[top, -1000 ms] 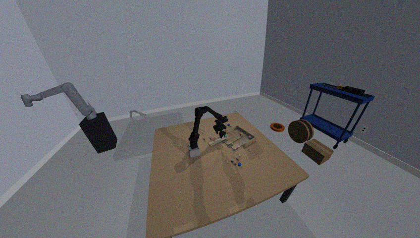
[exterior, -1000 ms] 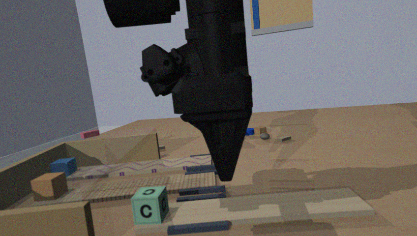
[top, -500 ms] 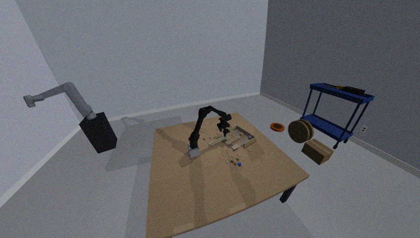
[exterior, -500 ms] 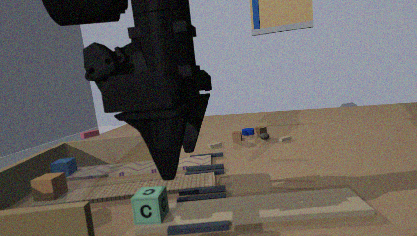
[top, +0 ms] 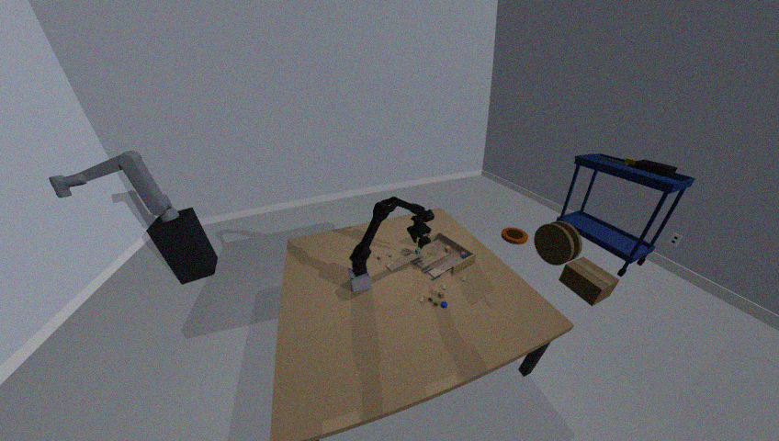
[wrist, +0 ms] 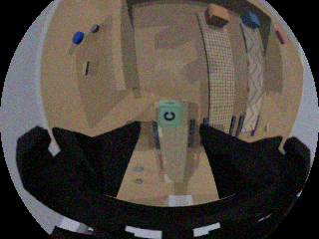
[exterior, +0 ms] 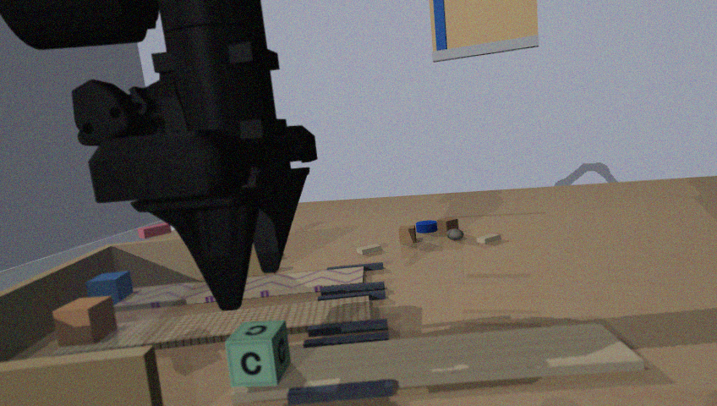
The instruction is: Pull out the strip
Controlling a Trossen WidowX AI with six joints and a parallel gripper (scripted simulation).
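Now: gripper tip 40 mm above the green cube labelled c. Round my gripper tip: red block 220 mm to the right, 170 mm ahead, 10 mm above.
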